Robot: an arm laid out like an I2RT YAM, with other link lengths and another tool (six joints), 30 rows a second.
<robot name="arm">
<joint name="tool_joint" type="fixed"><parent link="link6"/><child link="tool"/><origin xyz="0.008 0.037 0.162" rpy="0 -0.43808 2.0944"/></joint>
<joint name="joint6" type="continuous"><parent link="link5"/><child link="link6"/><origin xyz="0.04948 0 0.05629" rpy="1.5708 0 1.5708"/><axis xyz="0 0 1"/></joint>
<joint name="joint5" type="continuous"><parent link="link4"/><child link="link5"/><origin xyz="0.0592 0.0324 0.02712" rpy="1.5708 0 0"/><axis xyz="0 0 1"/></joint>
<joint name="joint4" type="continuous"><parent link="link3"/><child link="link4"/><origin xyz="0.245 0.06 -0.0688"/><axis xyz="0 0 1"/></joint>
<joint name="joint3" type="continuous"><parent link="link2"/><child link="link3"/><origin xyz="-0.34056 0 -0.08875" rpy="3.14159 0 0"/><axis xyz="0 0 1"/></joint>
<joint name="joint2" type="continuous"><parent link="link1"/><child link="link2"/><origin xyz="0.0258 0.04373 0.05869" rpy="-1.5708 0 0"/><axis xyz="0 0 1"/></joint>
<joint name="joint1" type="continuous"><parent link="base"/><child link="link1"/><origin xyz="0 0 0.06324"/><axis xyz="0 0 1"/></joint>
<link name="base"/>
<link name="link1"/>
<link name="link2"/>
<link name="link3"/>
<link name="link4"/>
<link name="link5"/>
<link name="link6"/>
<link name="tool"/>
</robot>
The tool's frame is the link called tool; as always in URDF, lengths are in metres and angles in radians. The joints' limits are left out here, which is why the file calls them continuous.
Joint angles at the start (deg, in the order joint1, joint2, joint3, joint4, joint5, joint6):
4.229 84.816 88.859 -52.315 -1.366 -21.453
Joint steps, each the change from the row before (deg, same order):
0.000 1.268 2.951 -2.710 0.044 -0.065
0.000 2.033 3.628 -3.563 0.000 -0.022
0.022 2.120 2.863 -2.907 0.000 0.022
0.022 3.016 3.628 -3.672 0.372 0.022
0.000 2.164 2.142 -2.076 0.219 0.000
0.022 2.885 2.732 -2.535 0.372 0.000
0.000 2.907 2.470 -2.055 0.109 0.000
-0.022 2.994 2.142 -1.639 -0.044 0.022
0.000 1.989 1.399 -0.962 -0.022 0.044
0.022 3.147 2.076 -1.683 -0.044 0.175
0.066 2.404 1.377 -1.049 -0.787 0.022
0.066 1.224 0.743 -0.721 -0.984 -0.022
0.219 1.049 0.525 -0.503 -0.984 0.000
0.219 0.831 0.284 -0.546 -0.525 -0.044
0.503 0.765 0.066 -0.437 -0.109 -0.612
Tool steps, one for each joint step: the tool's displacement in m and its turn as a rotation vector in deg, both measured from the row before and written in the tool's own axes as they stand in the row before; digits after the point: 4 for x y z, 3 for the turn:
-0.0051 0.0005 -0.0013 0.160 1.009 -0.120
-0.0030 0.0004 0.0000 0.272 1.946 -0.102
0.0004 0.0002 0.0024 0.300 2.142 -0.080
0.0016 -0.0013 0.0048 0.758 2.973 -0.284
0.0021 -0.0009 0.0053 0.490 2.042 -0.196
0.0027 -0.0012 0.0079 0.686 2.605 -0.314
0.0027 -0.0002 0.0097 0.437 2.448 -0.190
0.0036 0.0002 0.0119 0.326 2.469 -0.093
0.0020 0.0003 0.0084 0.211 1.538 -0.041
0.0049 0.0005 0.0129 0.401 2.730 0.000
0.0044 0.0035 0.0109 -0.442 2.175 0.192
0.0031 0.0039 0.0051 -0.753 1.342 0.297
0.0031 0.0050 0.0048 -0.860 1.182 0.222
0.0036 0.0031 0.0035 -0.449 1.179 -0.001
0.0039 0.0032 0.0038 -0.484 1.186 -0.907

